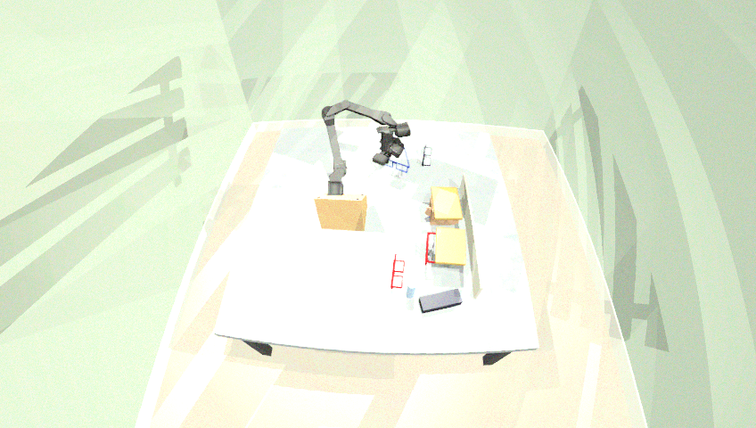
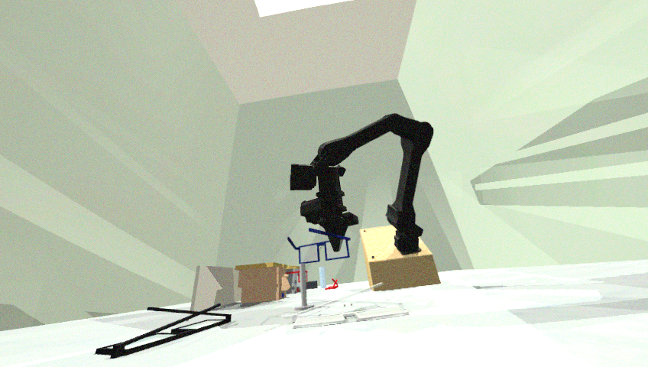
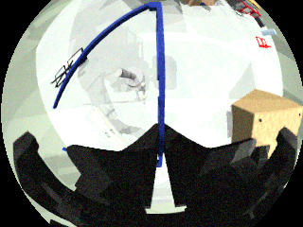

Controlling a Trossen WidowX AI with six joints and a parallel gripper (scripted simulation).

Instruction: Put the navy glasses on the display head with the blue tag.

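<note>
Now: gripper tip 8 cm short of the grey post, 8 cm above it and 1 cm to the right of it. Round my gripper tip: pale blue block: 64 cm to the right, 7 cm ahead, 5 cm below; display head: 26 cm to the right, 22 cm ahead, 5 cm below; tall panel: 38 cm to the right, 35 cm ahead, 5 cm below.
</note>
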